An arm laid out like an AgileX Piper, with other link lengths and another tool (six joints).
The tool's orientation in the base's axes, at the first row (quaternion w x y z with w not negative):
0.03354, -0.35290, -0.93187, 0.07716
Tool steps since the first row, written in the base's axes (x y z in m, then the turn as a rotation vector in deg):
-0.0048, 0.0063, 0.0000, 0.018, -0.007, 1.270
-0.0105, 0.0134, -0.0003, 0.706, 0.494, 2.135
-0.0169, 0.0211, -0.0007, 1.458, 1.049, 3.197
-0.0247, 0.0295, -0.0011, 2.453, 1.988, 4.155
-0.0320, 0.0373, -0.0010, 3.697, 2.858, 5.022
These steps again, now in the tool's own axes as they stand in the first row. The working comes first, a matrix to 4 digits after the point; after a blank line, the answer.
The tool's axes in the first row as the columns of a matrix, in the base's axes (used below as rounded here):
-0.7487, 0.6525, -0.1170
0.6629, 0.7390, -0.1201
0.0081, -0.1675, -0.9858

0.0078, 0.0015, -0.0002, -0.008, -0.206, -1.253
0.0167, 0.0031, -0.0001, -0.184, 0.468, -2.247
0.0266, 0.0047, 0.0001, -0.370, 1.191, -3.448
0.0380, 0.0059, 0.0004, -0.485, 2.374, -4.622
0.0487, 0.0069, 0.0003, -0.833, 3.683, -5.726

